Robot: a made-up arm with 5 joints. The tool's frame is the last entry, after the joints. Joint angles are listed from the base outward. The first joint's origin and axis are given. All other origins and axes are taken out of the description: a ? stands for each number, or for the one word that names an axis. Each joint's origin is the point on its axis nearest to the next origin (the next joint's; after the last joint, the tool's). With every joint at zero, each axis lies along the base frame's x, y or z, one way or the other. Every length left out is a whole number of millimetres.
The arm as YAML. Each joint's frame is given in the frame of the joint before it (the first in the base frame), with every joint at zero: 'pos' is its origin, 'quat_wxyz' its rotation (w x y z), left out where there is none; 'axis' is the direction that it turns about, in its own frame. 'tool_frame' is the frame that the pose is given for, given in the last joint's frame.
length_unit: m
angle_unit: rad
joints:
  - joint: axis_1
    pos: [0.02, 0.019, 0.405]
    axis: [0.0, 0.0, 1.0]
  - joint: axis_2
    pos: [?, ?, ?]
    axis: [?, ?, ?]
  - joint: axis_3
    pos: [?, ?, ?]
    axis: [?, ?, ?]
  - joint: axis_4
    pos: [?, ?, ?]
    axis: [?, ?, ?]
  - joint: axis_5
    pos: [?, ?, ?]
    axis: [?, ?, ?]
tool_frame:
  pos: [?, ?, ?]
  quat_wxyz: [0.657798, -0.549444, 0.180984, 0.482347]
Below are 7 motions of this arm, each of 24 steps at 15 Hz.
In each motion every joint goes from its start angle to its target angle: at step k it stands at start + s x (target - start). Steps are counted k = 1, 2, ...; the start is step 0. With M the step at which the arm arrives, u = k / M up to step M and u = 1 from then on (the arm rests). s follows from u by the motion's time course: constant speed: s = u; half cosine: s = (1 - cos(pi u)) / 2; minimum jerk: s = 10 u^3 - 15 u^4 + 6 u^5.
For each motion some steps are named. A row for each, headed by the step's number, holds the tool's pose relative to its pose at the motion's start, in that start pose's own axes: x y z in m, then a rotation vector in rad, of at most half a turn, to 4 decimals.
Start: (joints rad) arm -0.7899 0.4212 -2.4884 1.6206 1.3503
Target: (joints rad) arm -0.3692 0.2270 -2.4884 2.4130 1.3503
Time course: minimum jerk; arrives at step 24
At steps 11, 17, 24:
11: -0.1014 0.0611 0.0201 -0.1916 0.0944 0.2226
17: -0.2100 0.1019 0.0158 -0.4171 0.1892 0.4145
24: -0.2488 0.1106 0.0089 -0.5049 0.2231 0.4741

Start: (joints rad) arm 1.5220 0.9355 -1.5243 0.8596 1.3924
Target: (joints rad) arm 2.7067 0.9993 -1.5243 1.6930 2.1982
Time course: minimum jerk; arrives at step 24
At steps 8, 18, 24:
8: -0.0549 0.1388 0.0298 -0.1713 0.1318 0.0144
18: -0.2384 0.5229 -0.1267 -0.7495 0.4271 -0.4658
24: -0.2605 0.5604 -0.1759 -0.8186 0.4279 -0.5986

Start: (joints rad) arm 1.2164 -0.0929 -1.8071 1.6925 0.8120
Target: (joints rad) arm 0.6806 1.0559 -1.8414 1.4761 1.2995
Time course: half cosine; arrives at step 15
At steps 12, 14, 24:
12: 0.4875 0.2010 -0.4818 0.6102 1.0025 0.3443
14: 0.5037 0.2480 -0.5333 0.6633 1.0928 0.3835
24: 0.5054 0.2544 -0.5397 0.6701 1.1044 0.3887

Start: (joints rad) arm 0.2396 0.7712 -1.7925 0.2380 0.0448
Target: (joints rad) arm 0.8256 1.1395 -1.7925 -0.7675 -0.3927
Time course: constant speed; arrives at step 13
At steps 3, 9, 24:
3: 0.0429 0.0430 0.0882 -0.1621 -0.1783 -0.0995
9: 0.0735 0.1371 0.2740 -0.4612 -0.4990 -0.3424
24: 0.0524 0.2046 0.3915 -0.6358 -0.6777 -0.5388

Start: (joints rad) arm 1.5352 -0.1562 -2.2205 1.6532 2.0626
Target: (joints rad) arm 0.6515 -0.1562 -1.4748 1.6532 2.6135
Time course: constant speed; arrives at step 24
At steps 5, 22, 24:
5: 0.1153 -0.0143 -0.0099 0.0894 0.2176 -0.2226
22: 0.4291 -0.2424 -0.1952 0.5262 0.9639 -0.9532
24: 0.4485 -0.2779 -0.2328 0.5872 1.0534 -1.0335

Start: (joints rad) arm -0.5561 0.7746 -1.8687 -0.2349 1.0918
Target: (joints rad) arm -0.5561 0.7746 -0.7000 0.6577 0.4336
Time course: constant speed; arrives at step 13
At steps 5, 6, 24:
5: -0.2049 0.0921 -0.1695 -0.2936 0.3820 0.6761
6: -0.2561 0.0986 -0.1943 -0.3318 0.4499 0.8233
24: -0.6334 0.0261 -0.2519 -0.3296 0.8754 1.9081

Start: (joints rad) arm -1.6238 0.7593 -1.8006 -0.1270 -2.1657
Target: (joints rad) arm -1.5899 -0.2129 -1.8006 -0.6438 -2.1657
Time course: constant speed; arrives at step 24
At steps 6, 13, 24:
6: -0.1833 0.0185 -0.0599 -0.0603 0.2459 0.2730
13: -0.4029 -0.0074 -0.0869 -0.1282 0.5354 0.5897
24: -0.7123 -0.1376 -0.0337 -0.2273 0.9953 1.0843

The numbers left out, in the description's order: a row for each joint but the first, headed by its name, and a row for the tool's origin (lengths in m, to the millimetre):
axis_2: xyz 0.009 -0.002 0.0, axis 0.0 1.0 0.0
axis_3: xyz 0.034 0.0 0.246, axis 0.0 1.0 0.0
axis_4: xyz 0.095 0.0 -0.488, axis 0.0 1.0 0.0
axis_5: xyz 0.059 0.0 -0.065, axis 0.0 0.0 -1.0
tool: xyz -0.028 -0.003 0.0

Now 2 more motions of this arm.
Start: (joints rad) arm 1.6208 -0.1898 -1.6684 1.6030 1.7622
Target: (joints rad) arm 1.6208 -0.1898 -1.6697 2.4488 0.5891
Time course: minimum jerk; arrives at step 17
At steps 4, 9, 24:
4: 0.0004 0.0016 -0.0088 -0.1191 0.0055 0.0467
9: -0.0056 -0.0014 -0.0530 -0.6848 0.0392 0.4066
24: -0.0192 -0.0188 -0.0847 -1.0812 0.0600 0.9122

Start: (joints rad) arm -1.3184 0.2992 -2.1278 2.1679 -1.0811
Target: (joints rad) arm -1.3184 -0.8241 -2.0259 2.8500 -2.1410
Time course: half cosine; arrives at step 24
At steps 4, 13, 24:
4: -0.0133 -0.0001 0.0457 -0.0685 -0.0212 0.0205
13: -0.0270 0.0622 0.3839 -0.5645 -0.1656 0.2203
24: 0.0793 0.1928 0.6269 -0.9665 -0.2802 0.4636

